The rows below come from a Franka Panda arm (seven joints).
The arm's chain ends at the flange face. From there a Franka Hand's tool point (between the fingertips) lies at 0.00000 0.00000 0.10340 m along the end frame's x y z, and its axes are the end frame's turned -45 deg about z.
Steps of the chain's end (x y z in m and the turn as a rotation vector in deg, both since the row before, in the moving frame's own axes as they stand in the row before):
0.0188 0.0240 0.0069 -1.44 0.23 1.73
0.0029 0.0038 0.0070 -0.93 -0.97 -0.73
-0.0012 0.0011 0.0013 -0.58 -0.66 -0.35
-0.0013 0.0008 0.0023 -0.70 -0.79 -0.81
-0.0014 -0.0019 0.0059 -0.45 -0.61 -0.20
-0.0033 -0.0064 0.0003 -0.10 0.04 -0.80
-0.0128 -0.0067 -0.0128 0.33 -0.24 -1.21
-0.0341 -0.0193 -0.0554 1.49 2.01 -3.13
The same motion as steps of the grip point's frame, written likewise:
-0.0053 0.0324 0.0069 -1.18 -0.86 1.73
-0.0031 0.0047 0.0070 0.03 -1.34 -0.73
-0.0032 -0.0002 0.0013 0.06 -0.88 -0.35
-0.0034 -0.0005 0.0023 0.06 -1.05 -0.81
-0.0010 -0.0025 0.0059 0.11 -0.75 -0.20
0.0021 -0.0067 0.0003 -0.10 -0.04 -0.80
-0.0042 -0.0145 -0.0128 0.40 0.06 -1.21
-0.0060 -0.0372 -0.0555 -0.37 2.47 -3.13

